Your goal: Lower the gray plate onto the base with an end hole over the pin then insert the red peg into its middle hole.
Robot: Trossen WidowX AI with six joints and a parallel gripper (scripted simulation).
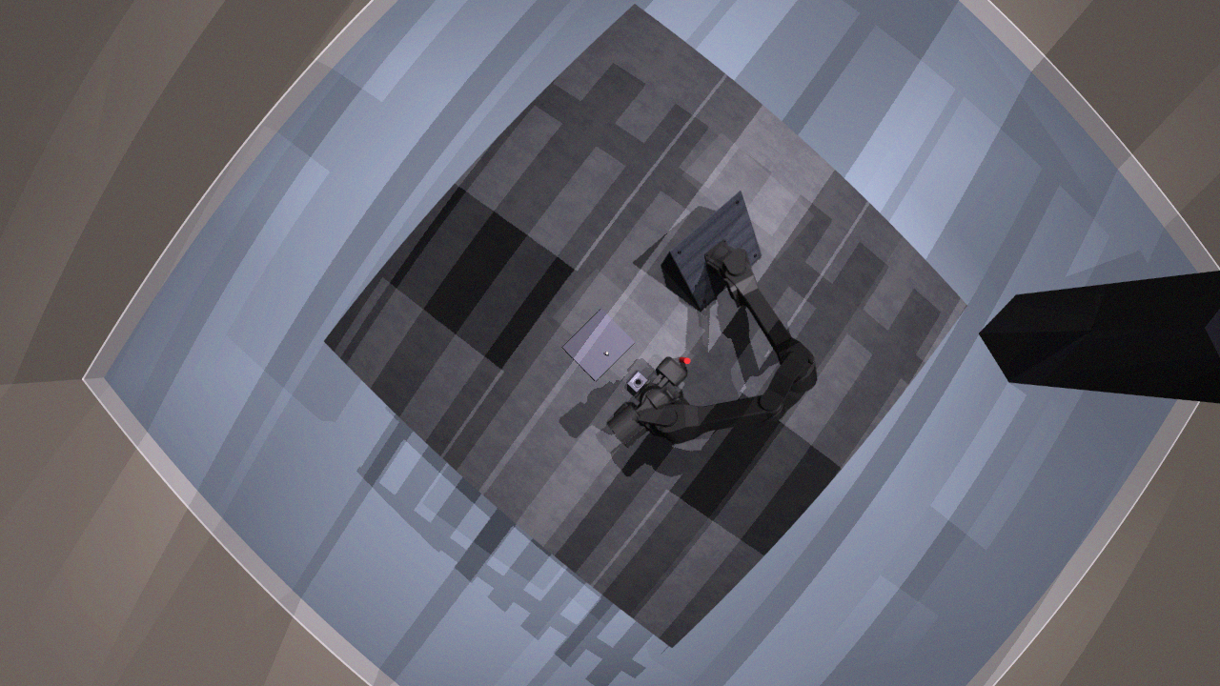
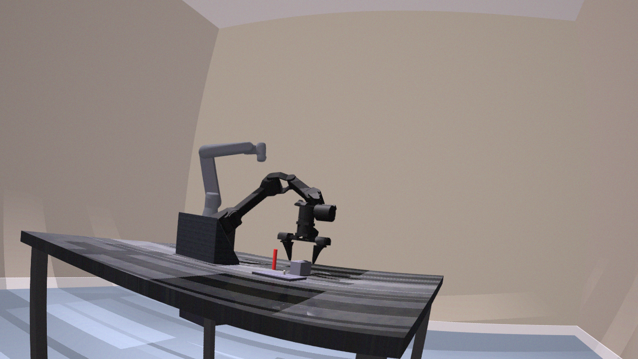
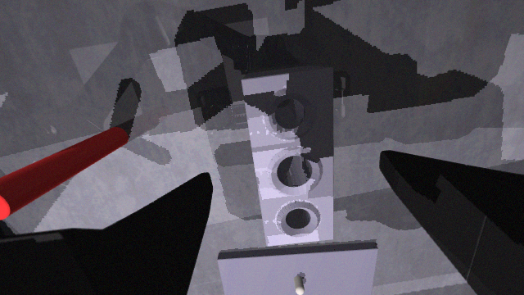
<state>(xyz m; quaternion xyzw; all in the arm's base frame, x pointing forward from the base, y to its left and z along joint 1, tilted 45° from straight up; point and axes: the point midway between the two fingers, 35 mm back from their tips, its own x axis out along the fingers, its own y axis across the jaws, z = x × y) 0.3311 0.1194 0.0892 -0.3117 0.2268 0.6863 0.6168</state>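
Now: the gray plate 10 mm below my gripper tip. Also, from my gripper tip: red peg: 120 mm behind, 10 mm below.
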